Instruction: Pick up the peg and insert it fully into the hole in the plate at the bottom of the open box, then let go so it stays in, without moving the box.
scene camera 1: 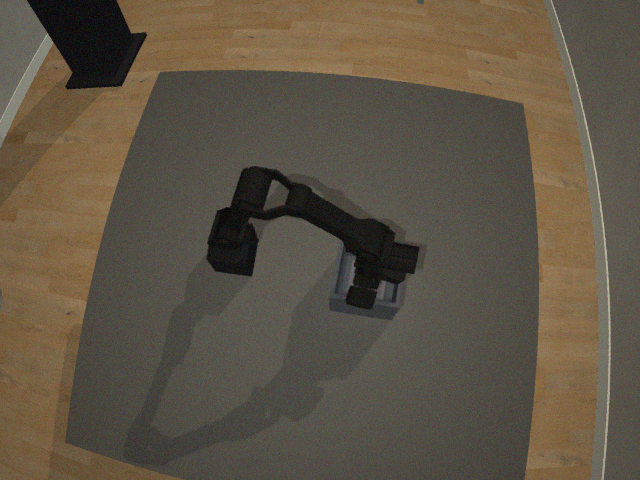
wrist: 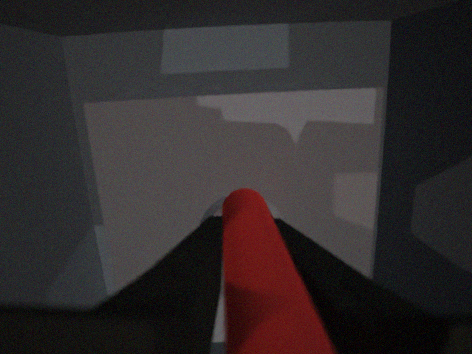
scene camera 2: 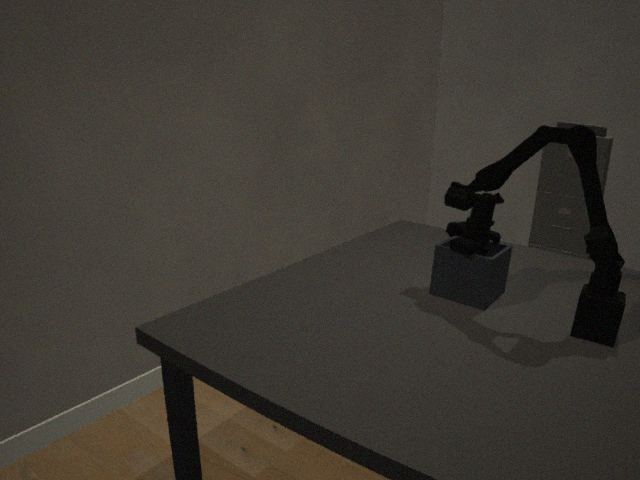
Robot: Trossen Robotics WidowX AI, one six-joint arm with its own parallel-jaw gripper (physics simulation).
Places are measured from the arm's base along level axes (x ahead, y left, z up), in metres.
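Pixels of known places: gripper, between the fingertips: [scene camera 1: 369,278] [wrist: 244,231]; arm's base, origin of its link: [scene camera 1: 229,240] [scene camera 2: 602,294].
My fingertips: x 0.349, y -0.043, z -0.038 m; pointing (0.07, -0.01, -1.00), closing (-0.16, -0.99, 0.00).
Observation:
Ahead of a thing's pixels: the offset from my fingertips to its top centre. "*": to the spot under its first point. Level surfaces: height alone.
The red peg @(* dx +0.017, dy -0.001, dz +0.053 m) [wrist: 262,280] runs up the lower middle of the wrist view. My gripper [wrist: 244,231] is shut on it, with a dark finger on each side. The open blue-grey box @(dx -0.004, dy +0.001, dz +0.073 m) [scene camera 1: 364,308] [scene camera 2: 462,279] stands on the table, and the gripper reaches down into its opening from above. The pale plate @(dx -0.004, dy +0.001, dz -0.004 m) [wrist: 160,160] lies at the bottom of the box. A grey curved rim of the hole @(* dx +0.006, dy +0.009, dz -0.005 m) [wrist: 212,209] shows on both sides of the peg's far end. The peg and fingers hide most of the hole, and how deep the peg's tip is cannot be told.
The box's walls [wrist: 35,150] stand close around the gripper on the sides. The arm's base [scene camera 1: 232,253] [scene camera 2: 598,315] stands on the dark table @(dz -0.065 m) [scene camera 1: 439,361] [scene camera 2: 310,335] beside the box. A grey cabinet [scene camera 2: 558,217] stands beyond the table.

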